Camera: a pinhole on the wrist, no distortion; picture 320 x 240 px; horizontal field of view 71.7 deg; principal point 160.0 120.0 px. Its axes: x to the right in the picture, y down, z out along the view. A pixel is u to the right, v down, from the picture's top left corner.
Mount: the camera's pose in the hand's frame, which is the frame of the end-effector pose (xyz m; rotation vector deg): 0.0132 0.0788 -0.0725 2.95 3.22 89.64
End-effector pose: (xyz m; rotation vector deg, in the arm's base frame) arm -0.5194 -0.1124 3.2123 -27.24 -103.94 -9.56
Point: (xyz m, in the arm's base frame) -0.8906 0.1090 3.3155
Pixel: 140 30
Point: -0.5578 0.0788 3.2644
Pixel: 257 15
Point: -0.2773 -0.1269 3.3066
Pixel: behind the camera
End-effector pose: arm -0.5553 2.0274 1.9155 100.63 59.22 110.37
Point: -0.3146 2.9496 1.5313
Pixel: outside the picture
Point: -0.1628 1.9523 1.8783
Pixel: 176 222
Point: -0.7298 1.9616 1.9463
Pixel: behind the camera
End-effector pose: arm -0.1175 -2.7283 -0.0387 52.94 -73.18 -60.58
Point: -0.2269 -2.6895 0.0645
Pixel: 183 160
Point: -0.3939 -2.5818 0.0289
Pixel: 159 220
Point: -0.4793 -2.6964 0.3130
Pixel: 269 109
